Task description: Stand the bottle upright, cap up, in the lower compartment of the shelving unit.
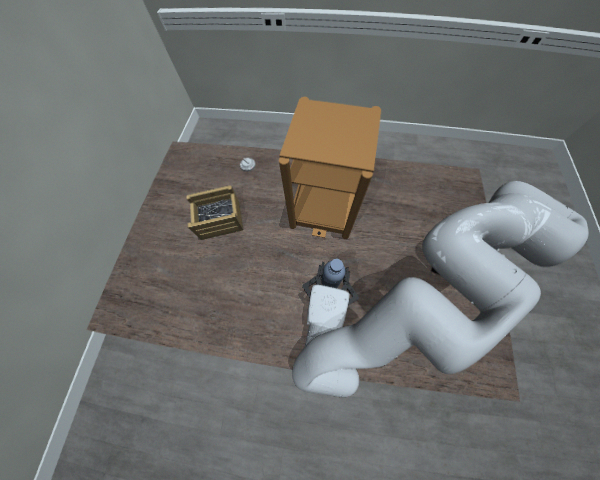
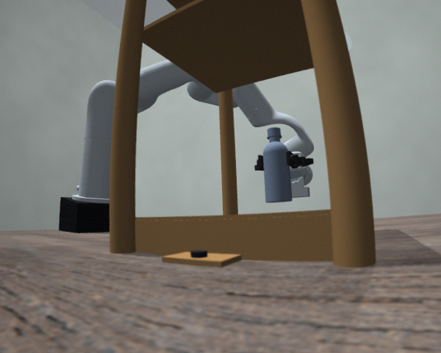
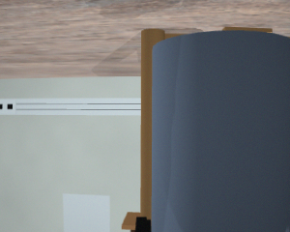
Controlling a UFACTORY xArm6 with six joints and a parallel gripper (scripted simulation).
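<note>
My gripper is now 80 mm short of the shelving unit, 300 mm to the left of it and 30 mm below it. Also, from my hand: white ball 450 mm ahead, 420 mm to the right, 140 mm below; bottle 10 mm above.
</note>
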